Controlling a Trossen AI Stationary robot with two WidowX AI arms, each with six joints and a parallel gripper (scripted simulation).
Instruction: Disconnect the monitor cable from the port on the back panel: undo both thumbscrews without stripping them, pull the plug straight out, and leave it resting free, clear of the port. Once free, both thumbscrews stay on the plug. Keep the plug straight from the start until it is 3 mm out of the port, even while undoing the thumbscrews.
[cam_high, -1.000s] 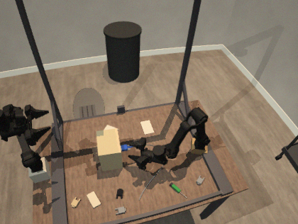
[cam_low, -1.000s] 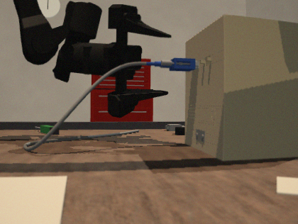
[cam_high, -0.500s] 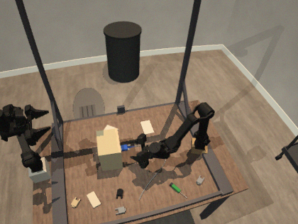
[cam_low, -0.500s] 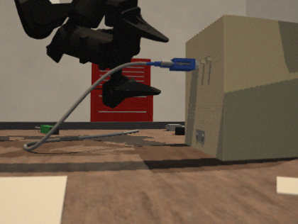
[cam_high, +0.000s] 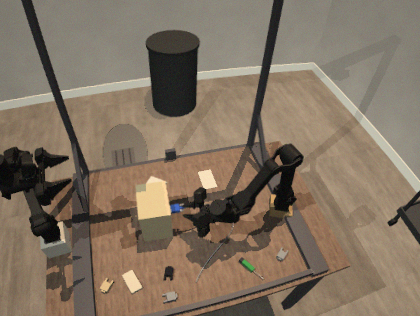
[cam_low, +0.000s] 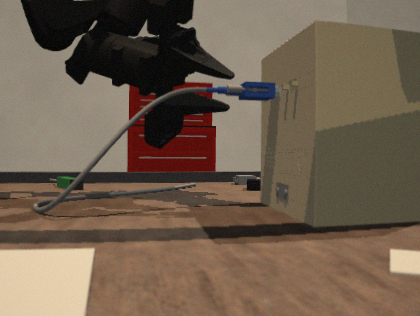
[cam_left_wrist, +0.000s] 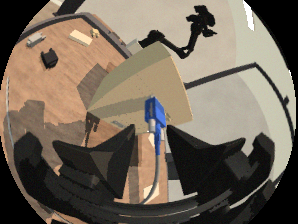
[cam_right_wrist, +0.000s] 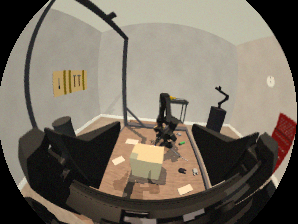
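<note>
The blue plug lies 3 cm behind my left hand, 5 cm to the right of it and 1 cm below it. Also, from my left hand: back panel (5 cm behind, 8 cm to the right, 5 cm below); beige box (6 cm behind, 14 cm to the right, 5 cm below).
</note>
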